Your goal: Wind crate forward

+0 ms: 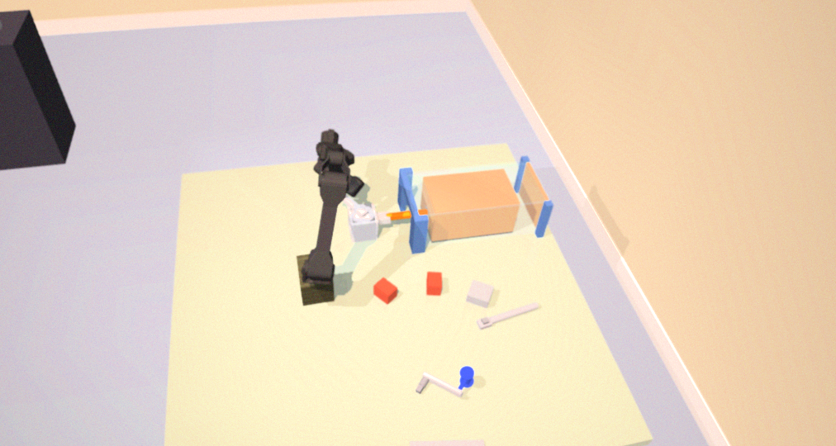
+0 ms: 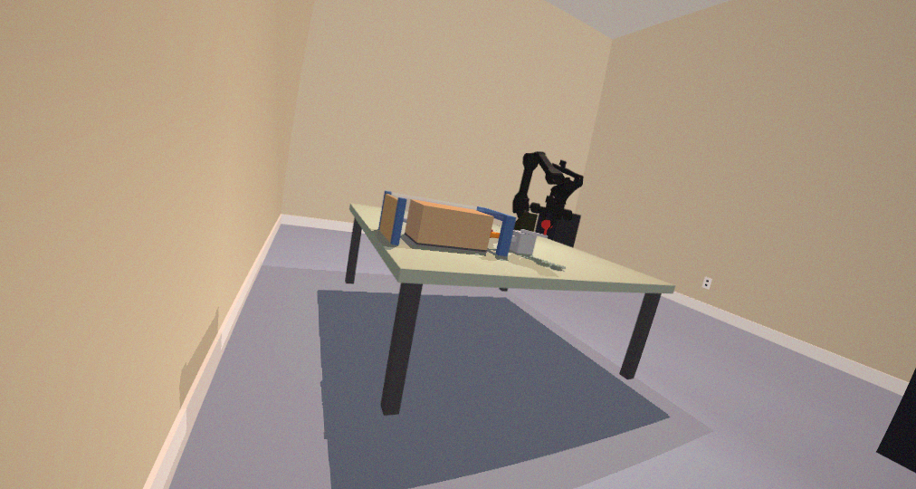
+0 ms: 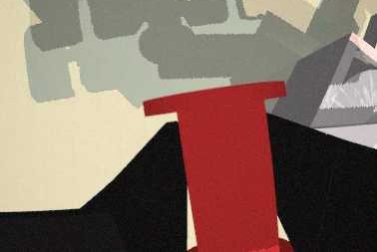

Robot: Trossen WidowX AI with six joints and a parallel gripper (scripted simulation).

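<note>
Now: the red-knobbed handle 40 mm to the right of my gripper tip, 30 mm below it and 10 mm ahead of it. From my gripper tip the other things lie so: winch 100 mm to the right, 100 mm below, 30 mm ahead; then red spool grip 10 mm to the right, 10 mm behind; then blue steel frame 200 mm ahead, 90 mm to the right, 30 mm below.
</note>
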